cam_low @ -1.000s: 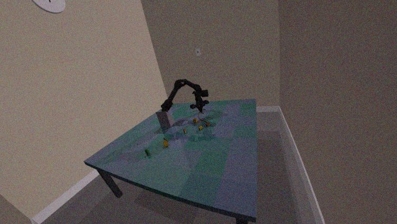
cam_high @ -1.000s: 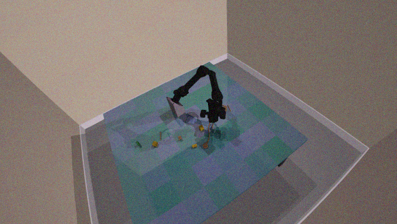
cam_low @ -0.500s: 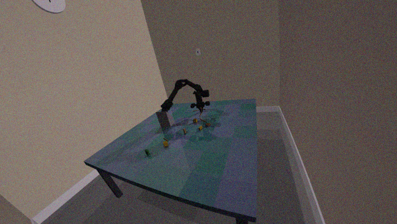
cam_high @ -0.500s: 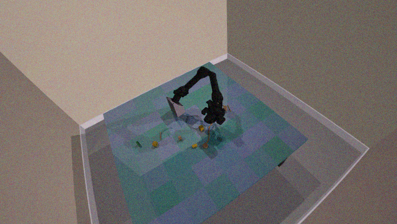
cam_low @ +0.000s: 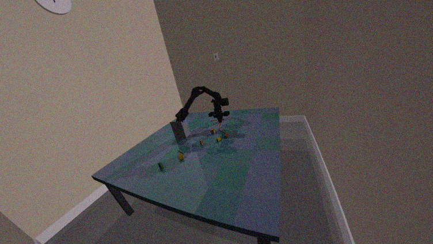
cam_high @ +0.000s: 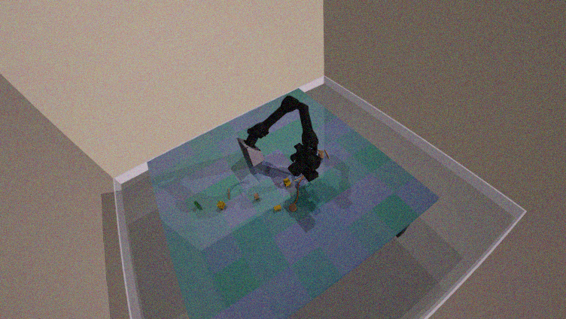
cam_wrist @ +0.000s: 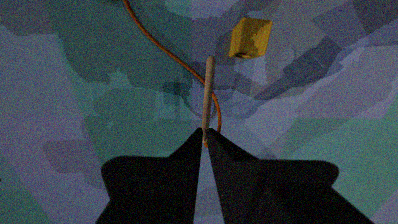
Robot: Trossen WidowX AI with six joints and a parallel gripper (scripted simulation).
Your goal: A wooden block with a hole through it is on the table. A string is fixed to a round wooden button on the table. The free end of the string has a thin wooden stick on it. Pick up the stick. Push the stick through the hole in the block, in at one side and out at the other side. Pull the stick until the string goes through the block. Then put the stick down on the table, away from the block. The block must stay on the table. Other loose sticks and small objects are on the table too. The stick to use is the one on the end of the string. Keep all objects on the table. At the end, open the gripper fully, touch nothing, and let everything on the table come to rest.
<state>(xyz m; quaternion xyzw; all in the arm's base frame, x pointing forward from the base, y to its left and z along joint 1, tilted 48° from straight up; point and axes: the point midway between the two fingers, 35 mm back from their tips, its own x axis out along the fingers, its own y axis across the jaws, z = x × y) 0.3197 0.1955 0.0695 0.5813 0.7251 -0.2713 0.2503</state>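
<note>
Right now the yellow block is 90 mm to the right of my gripper tip, 40 mm below it and 40 mm behind it. Round my gripper tip: brown block (170 mm to the left, 110 mm behind, 40 mm below); thin wooden stick (10 mm to the right); round wooden button (140 mm to the right, 110 mm ahead, 50 mm below).
</note>
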